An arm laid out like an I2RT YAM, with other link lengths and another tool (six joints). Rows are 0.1 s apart.
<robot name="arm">
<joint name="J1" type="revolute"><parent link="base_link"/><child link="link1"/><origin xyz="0 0 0.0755"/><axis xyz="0 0 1"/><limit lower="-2.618" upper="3.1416"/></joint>
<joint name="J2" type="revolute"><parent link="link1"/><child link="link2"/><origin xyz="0.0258 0.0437 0.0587"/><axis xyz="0 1 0"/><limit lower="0" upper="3.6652"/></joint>
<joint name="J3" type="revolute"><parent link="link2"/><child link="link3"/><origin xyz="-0.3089 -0.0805 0"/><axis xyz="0 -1 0"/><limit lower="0" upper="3.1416"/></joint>
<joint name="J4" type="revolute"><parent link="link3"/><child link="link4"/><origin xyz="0.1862 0.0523 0.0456"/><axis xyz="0 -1 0"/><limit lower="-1.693" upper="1.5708"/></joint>
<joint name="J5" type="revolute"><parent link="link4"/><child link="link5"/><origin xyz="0.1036 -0.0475 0.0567"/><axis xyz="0 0 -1"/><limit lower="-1.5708" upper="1.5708"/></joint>
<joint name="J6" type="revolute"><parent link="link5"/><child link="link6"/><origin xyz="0.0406 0 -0.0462"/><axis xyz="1 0 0"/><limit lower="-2.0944" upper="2.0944"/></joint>
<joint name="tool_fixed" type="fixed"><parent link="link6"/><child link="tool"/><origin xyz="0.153 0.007 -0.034" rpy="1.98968 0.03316 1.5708"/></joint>
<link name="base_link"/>
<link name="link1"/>
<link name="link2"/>
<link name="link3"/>
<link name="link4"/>
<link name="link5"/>
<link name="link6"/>
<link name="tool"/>
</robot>
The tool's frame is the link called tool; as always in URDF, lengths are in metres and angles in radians.
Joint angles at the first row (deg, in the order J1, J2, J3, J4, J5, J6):
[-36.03 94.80 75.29 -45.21 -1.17 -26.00]
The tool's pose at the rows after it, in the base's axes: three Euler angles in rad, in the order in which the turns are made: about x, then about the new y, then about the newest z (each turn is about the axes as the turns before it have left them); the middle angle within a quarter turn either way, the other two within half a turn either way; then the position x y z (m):
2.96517, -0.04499, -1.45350, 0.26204, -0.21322, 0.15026
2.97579, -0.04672, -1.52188, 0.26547, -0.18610, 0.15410
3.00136, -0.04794, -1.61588, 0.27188, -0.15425, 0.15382
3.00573, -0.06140, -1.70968, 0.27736, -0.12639, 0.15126
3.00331, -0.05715, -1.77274, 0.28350, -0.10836, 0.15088
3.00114, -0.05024, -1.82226, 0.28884, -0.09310, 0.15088
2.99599, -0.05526, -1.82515, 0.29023, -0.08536, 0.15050
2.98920, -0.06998, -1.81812, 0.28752, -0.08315, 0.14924
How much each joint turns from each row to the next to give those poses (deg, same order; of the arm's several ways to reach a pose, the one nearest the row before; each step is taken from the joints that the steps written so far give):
[3.12 -1.96 -0.03 -2.47 0.00 0.00]
[4.27 -1.62 0.00 -2.67 -0.09 0.50]
[4.94 -0.68 0.00 -2.23 -1.20 0.11]
[5.24 0.02 -0.02 -1.55 0.04 0.03]
[3.61 0.00 0.00 -0.26 0.00 0.00]
[3.06 0.00 0.00 0.00 0.05 0.19]
[1.92 0.00 -0.02 -0.17 0.94 1.58]
[0.83 0.00 -0.11 -0.58 0.96 1.09]

